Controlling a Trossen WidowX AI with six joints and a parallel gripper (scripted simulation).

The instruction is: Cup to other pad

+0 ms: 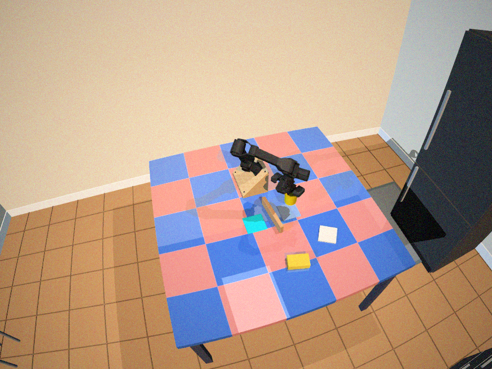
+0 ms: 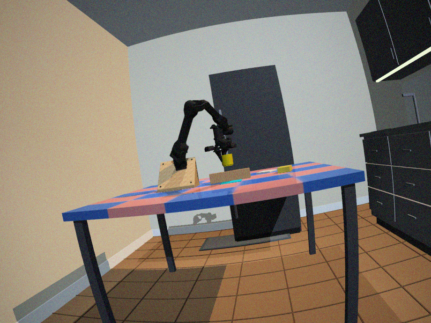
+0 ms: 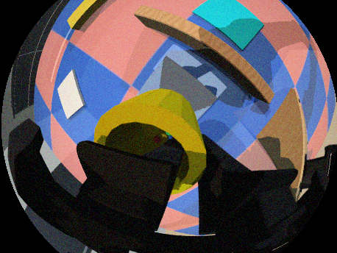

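Now: the cyan pad 3 cm ahead of my gripper tip, 20 cm to the right of it and 12 cm below it. Also, from my gripper tip: wooden bar: 3 cm ahead, 9 cm to the right, 9 cm below; then red marble: 2 cm ahead, 3 cm to the left, 2 cm below; then yellow cup: 2 cm ahead, 1 cm to the left.
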